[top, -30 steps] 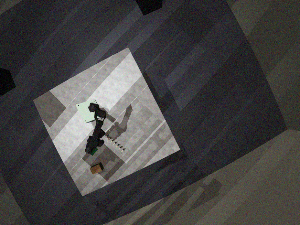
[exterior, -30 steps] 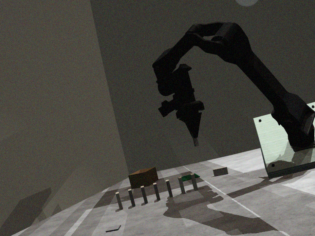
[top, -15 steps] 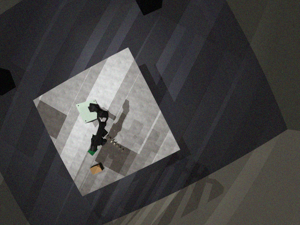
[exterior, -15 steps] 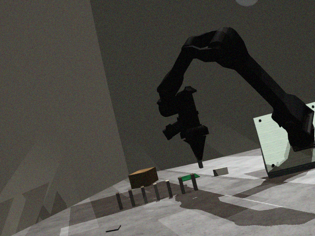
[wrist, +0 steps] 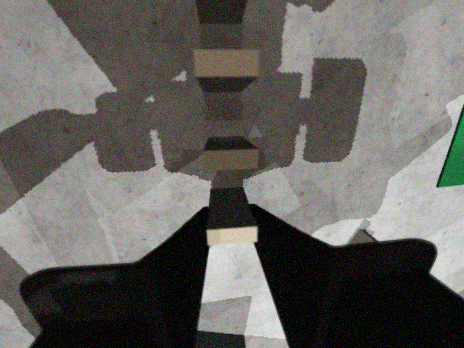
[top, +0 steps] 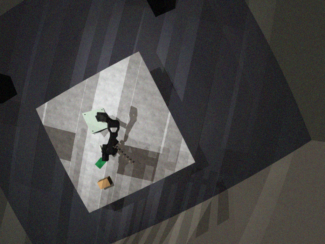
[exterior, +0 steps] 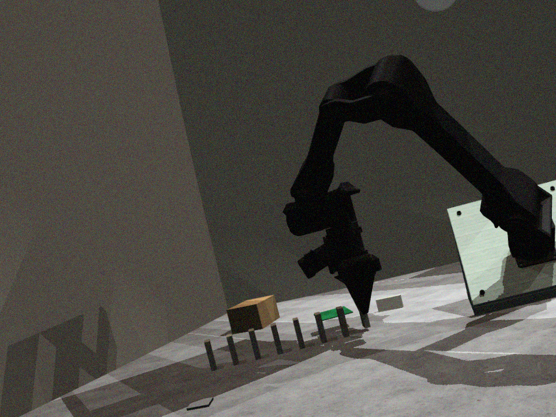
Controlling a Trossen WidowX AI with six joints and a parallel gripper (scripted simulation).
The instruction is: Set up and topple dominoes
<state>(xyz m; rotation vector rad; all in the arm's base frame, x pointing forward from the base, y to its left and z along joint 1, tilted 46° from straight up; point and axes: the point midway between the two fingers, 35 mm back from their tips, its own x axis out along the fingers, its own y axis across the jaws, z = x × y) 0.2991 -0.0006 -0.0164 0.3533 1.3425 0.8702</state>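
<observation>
The flat green square is 11 cm ahead of my gripper tip, 23 cm to the right of it and 3 cm below it. Round my gripper tip: cardboard box 32 cm ahead, 26 cm to the right; then small dark flat patch 18 cm ahead, 28 cm to the left, 3 cm below.
</observation>
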